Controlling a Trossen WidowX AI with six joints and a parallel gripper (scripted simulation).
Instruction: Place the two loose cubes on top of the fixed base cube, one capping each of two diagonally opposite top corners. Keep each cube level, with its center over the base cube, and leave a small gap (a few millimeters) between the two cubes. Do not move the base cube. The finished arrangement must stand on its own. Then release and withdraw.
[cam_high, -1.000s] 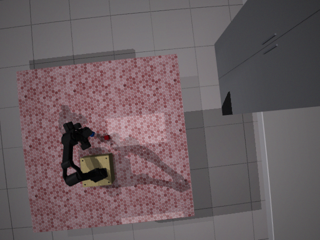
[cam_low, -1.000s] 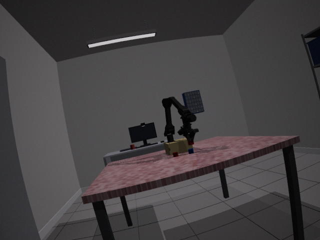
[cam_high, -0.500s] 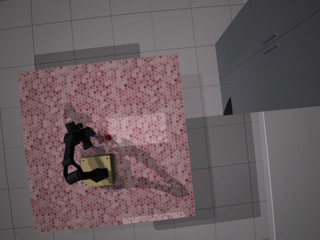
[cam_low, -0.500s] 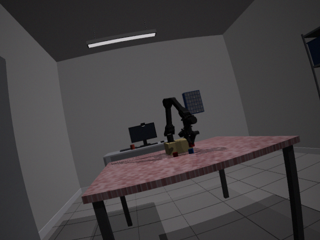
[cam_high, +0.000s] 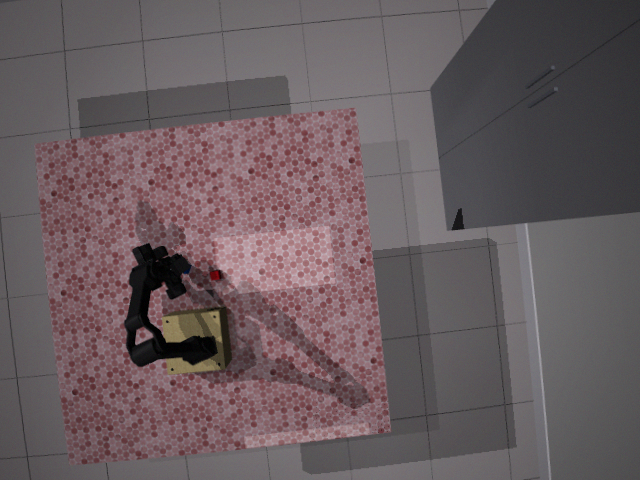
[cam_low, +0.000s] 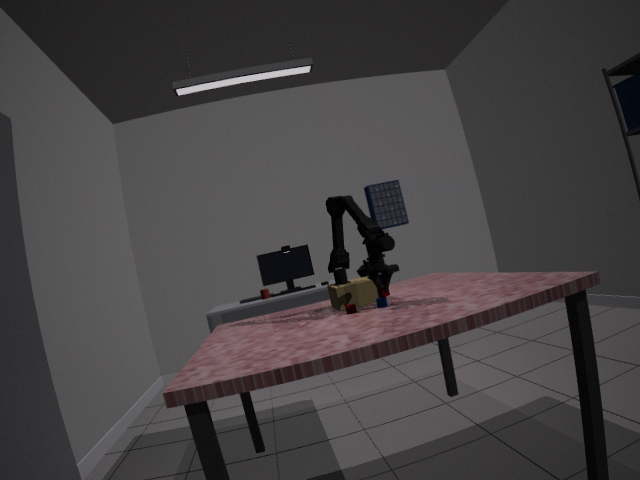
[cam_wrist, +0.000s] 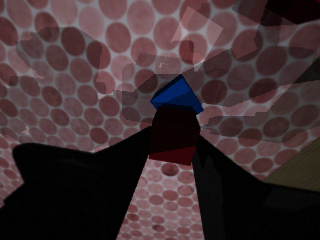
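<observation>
My gripper tip is 2 cm to the left of the blue cube and 4 cm above it.
</observation>
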